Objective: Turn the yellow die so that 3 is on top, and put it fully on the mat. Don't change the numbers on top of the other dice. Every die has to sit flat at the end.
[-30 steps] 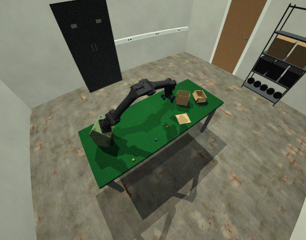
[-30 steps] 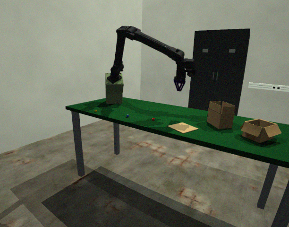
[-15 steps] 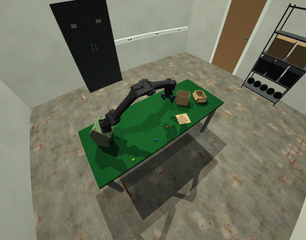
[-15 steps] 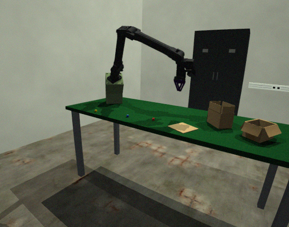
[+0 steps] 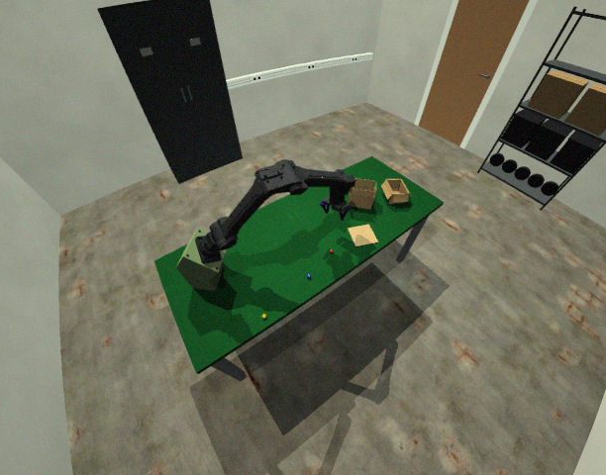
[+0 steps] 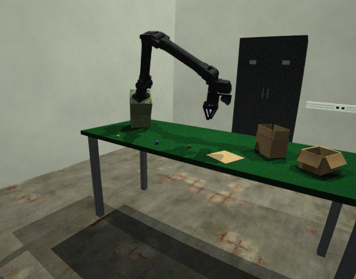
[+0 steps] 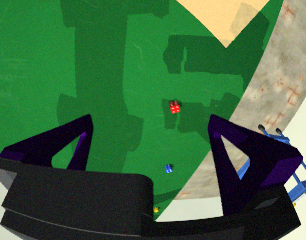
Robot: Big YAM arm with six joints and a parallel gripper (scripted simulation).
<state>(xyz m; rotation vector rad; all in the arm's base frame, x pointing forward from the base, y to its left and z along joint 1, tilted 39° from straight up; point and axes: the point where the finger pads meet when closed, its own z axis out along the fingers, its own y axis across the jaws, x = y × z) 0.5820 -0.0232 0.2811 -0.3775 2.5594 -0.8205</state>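
The yellow die is 57 cm behind my hand, 16 cm to the right of it and 17 cm below it. The rest, counted from my hand: tan mat (15 cm ahead, 11 cm to the right, 17 cm below); then red die (8 cm behind, 8 cm to the right, 17 cm below); then blue die (27 cm behind, 13 cm to the right, 17 cm below).
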